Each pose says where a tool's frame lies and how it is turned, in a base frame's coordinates. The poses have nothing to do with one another.
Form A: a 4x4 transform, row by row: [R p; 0 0 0 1], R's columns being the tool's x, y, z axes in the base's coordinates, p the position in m. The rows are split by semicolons.
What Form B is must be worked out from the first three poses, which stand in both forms.
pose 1, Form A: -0.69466, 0.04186, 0.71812, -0.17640; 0.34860, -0.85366, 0.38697, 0.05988; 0.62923, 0.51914, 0.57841, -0.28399; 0, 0, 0, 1
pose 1, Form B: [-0.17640, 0.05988, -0.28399, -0.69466, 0.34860, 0.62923, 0.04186, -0.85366, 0.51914]
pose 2, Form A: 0.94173, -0.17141, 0.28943, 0.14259; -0.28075, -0.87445, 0.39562, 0.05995; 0.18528, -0.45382, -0.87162, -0.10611; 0, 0, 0, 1
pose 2, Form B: [0.14259, 0.05995, -0.10611, 0.94173, -0.28075, 0.18528, -0.17141, -0.87445, -0.45382]
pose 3, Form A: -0.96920, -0.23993, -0.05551, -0.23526; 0.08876, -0.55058, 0.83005, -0.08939; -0.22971, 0.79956, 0.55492, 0.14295; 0, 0, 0, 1
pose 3, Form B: [-0.23526, -0.08939, 0.14295, -0.96920, 0.08876, -0.22971, -0.23993, -0.55058, 0.79956]
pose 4, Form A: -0.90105, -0.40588, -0.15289, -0.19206; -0.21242, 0.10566, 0.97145, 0.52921; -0.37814, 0.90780, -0.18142, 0.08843; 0, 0, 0, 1
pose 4, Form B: [-0.19206, 0.52921, 0.08843, -0.90105, -0.21242, -0.37814, -0.40588, 0.10566, 0.90780]
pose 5, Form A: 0.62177, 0.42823, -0.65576, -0.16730; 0.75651, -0.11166, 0.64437, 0.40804; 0.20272, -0.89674, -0.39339, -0.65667; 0, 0, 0, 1
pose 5, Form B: [-0.16730, 0.40804, -0.65667, 0.62177, 0.75651, 0.20272, 0.42823, -0.11166, -0.89674]
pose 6, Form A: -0.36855, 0.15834, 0.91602, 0.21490; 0.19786, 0.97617, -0.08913, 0.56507; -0.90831, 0.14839, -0.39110, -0.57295; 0, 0, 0, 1
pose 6, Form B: [0.21490, 0.56507, -0.57295, -0.36855, 0.19786, -0.90831, 0.15834, 0.97617, 0.14839]
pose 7, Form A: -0.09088, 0.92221, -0.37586, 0.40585; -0.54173, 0.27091, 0.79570, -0.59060; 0.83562, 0.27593, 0.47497, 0.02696; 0, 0, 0, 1
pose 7, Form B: [0.40585, -0.59060, 0.02696, -0.09088, -0.54173, 0.83562, 0.92221, 0.27091, 0.27593]
